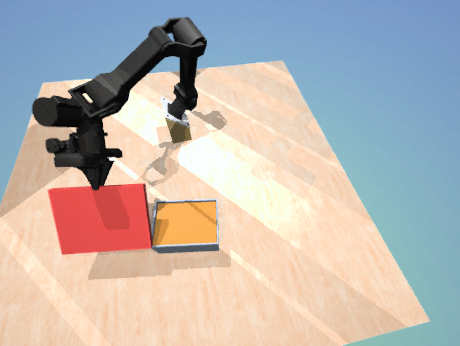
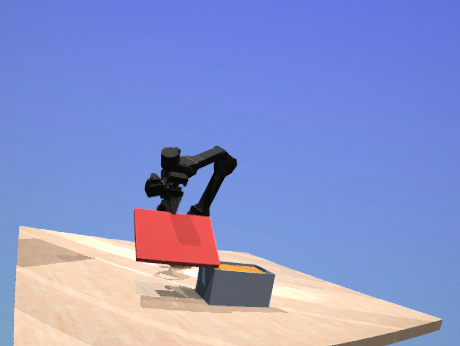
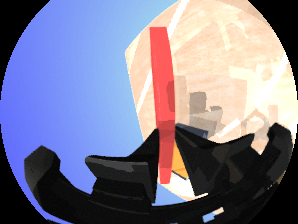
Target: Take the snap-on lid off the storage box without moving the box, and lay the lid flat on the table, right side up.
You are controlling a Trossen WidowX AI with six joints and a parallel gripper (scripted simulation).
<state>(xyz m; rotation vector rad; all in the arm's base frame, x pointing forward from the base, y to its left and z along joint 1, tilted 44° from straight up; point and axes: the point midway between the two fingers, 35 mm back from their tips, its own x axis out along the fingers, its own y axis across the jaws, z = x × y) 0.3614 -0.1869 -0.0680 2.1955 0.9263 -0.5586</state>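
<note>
The red lid is 6 cm ahead of my gripper tip and 5 cm below it. Also, from my gripper tip: blue-grey box (20 cm to the left, 18 cm below, 8 cm ahead).
</note>
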